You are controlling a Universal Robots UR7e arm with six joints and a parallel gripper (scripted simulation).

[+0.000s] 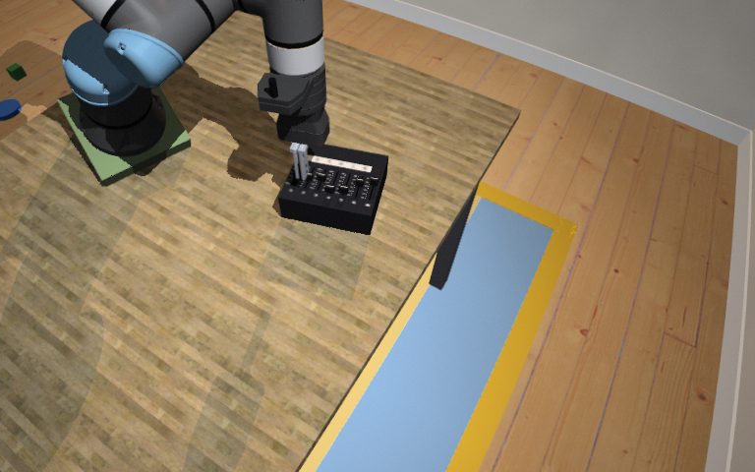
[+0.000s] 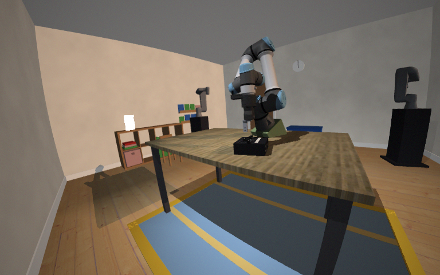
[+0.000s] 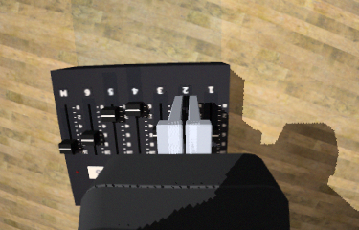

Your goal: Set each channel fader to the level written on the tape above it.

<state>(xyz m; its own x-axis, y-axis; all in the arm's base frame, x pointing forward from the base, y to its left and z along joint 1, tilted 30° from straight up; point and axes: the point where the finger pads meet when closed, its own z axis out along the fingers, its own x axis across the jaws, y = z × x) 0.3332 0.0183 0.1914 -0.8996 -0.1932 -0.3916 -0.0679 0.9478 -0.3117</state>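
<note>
Now: hand 7 cm short of the channel 5 fader cap, 4 cm above it and 1 cm to the right of it. Also, from my hand: channel 6 fader cap (9 cm ahead, 4 cm to the left, 4 cm below); master fader cap (11 cm ahead, 5 cm to the left, 4 cm below).
</note>
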